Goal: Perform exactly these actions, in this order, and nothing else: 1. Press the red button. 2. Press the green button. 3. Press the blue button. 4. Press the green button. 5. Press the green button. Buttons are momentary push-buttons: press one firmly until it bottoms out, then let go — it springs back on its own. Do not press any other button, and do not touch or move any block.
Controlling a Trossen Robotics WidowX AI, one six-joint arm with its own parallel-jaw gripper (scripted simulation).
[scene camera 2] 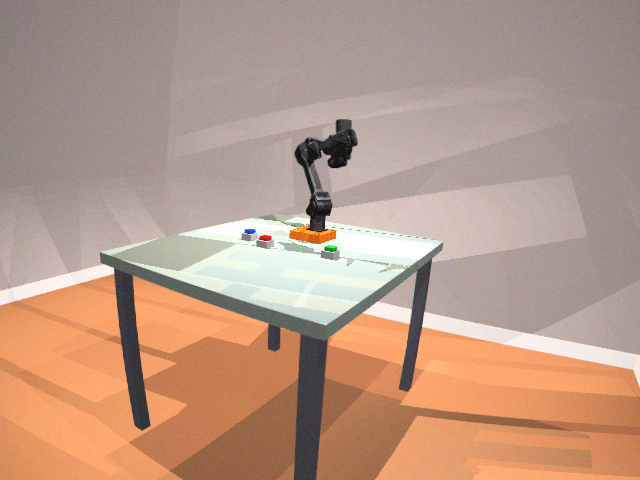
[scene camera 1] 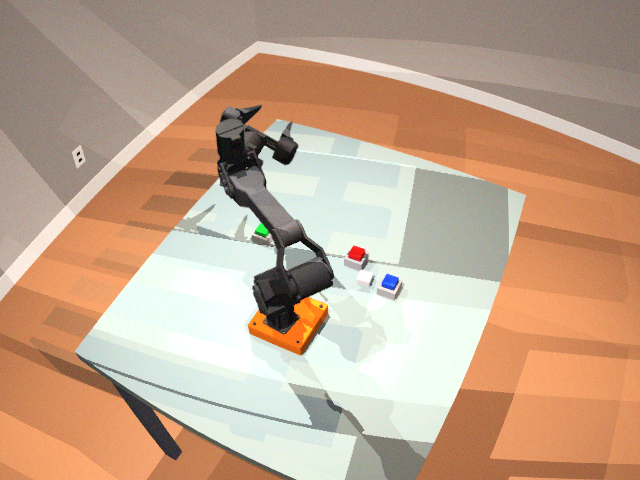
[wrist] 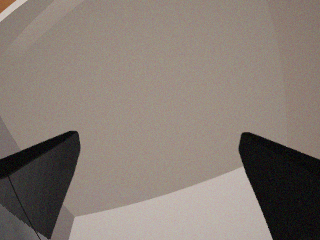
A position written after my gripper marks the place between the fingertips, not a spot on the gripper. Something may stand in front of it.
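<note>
Scene camera 1 gives you my gripper (scene camera 1: pixel 276 114), and it's open, holding nothing. You can see the gripper in scene camera 2 (scene camera 2: pixel 320 142) as well, and the gripper is also there in the wrist view (wrist: pixel 161 141).
</note>
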